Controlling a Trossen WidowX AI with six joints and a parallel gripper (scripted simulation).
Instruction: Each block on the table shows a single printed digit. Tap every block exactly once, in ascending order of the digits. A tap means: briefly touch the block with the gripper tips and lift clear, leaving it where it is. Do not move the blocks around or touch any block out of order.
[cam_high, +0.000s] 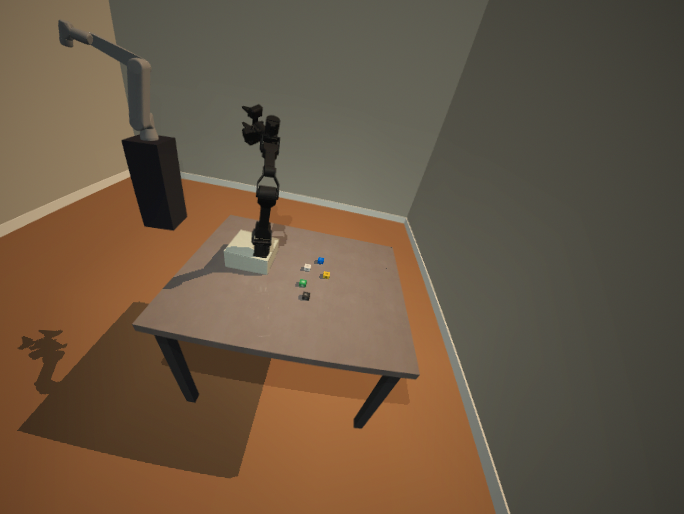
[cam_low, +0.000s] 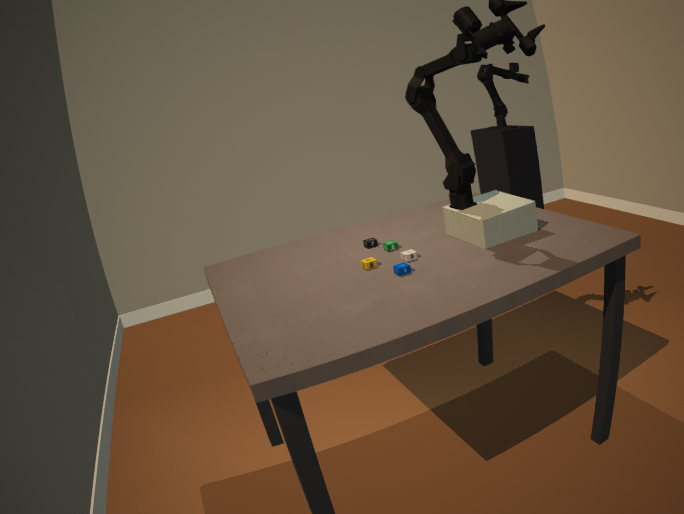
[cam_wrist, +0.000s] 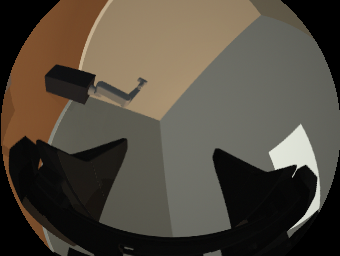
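The blue block lies 630 mm below my gripper tip, 470 mm ahead of it and 180 mm to the right of it. Round my gripper tip: yellow block: 630 mm below, 500 mm ahead, 300 mm to the right; white block: 630 mm below, 400 mm ahead, 260 mm to the right; green block: 630 mm below, 380 mm to the right, 380 mm ahead.
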